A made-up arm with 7 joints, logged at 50 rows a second.
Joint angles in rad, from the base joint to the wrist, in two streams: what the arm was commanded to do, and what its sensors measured. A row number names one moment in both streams.
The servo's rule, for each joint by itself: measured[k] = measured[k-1] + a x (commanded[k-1-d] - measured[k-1]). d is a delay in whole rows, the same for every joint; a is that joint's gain. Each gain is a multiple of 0.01, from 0.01 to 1. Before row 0 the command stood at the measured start. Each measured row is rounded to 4 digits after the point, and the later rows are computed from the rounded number. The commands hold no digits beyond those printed.
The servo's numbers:
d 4
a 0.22 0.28 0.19 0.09 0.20 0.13 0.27
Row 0, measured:
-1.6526, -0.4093, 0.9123, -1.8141, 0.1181, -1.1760, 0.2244
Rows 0 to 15, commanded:
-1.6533, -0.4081, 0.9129, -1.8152, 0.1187, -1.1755, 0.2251
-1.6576, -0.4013, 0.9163, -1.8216, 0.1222, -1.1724, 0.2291
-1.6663, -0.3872, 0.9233, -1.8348, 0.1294, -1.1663, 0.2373
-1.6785, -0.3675, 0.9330, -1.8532, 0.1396, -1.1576, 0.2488
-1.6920, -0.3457, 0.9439, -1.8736, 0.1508, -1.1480, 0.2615
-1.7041, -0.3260, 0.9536, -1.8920, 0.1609, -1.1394, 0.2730
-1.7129, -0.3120, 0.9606, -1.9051, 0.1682, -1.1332, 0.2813
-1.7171, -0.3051, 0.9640, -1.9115, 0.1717, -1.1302, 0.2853
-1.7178, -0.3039, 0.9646, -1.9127, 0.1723, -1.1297, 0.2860
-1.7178, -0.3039, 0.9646, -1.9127, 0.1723, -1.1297, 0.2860
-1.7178, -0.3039, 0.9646, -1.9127, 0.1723, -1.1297, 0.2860
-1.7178, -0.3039, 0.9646, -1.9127, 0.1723, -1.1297, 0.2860
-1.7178, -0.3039, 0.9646, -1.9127, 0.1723, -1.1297, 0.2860
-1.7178, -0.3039, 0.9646, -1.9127, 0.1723, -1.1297, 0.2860
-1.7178, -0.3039, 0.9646, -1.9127, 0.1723, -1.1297, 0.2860
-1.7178, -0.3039, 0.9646, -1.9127, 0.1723, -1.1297, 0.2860
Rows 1 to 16, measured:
-1.6526, -0.4093, 0.9123, -1.8141, 0.1181, -1.1760, 0.2244
-1.6526, -0.4093, 0.9123, -1.8141, 0.1181, -1.1760, 0.2244
-1.6526, -0.4093, 0.9123, -1.8141, 0.1181, -1.1760, 0.2244
-1.6526, -0.4093, 0.9123, -1.8141, 0.1181, -1.1760, 0.2244
-1.6528, -0.4090, 0.9124, -1.8142, 0.1182, -1.1759, 0.2246
-1.6539, -0.4068, 0.9131, -1.8149, 0.1190, -1.1754, 0.2258
-1.6566, -0.4013, 0.9150, -1.8167, 0.1211, -1.1742, 0.2289
-1.6614, -0.3918, 0.9184, -1.8200, 0.1248, -1.1720, 0.2343
-1.6681, -0.3789, 0.9232, -1.8248, 0.1300, -1.1689, 0.2416
-1.6760, -0.3641, 0.9290, -1.8308, 0.1362, -1.1651, 0.2501
-1.6841, -0.3495, 0.9350, -1.8375, 0.1426, -1.1610, 0.2585
-1.6914, -0.3371, 0.9405, -1.8442, 0.1484, -1.1570, 0.2657
-1.6972, -0.3278, 0.9451, -1.8504, 0.1532, -1.1535, 0.2712
-1.7017, -0.3211, 0.9488, -1.8560, 0.1570, -1.1504, 0.2752
-1.7052, -0.3163, 0.9518, -1.8611, 0.1601, -1.1477, 0.2781
-1.7080, -0.3128, 0.9542, -1.8657, 0.1625, -1.1454, 0.2802

